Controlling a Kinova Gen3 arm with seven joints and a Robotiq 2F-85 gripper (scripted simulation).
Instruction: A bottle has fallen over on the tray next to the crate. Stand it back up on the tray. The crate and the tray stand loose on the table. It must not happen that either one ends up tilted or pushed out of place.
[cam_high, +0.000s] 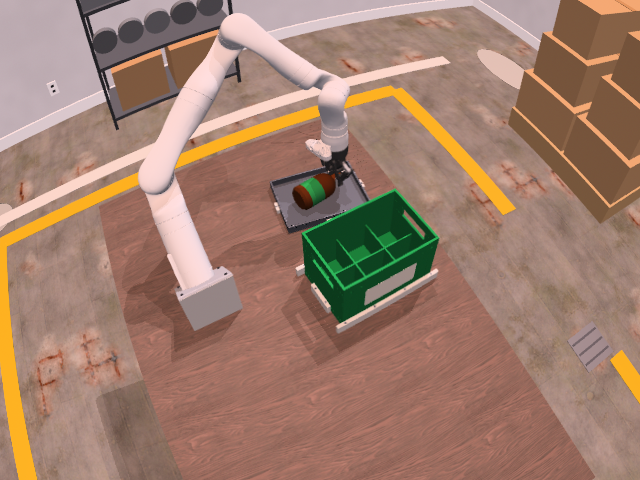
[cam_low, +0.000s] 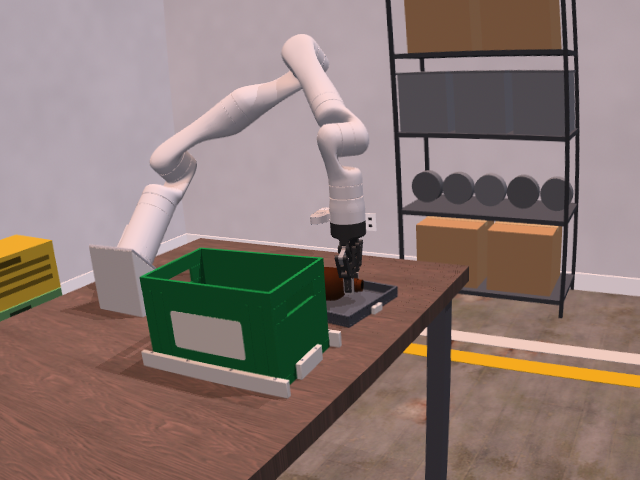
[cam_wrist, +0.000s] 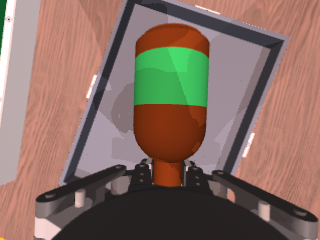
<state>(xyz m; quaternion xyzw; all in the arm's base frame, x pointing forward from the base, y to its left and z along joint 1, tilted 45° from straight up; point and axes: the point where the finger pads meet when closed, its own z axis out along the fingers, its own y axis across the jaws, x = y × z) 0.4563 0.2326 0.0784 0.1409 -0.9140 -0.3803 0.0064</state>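
My hand is 5 cm past the bottle and 1 cm to the left of it. Also, from my hand: green crate: 5 cm behind, 32 cm to the right, 4 cm above; then dark grey tray: 5 cm behind, 2 cm to the right, 3 cm below.
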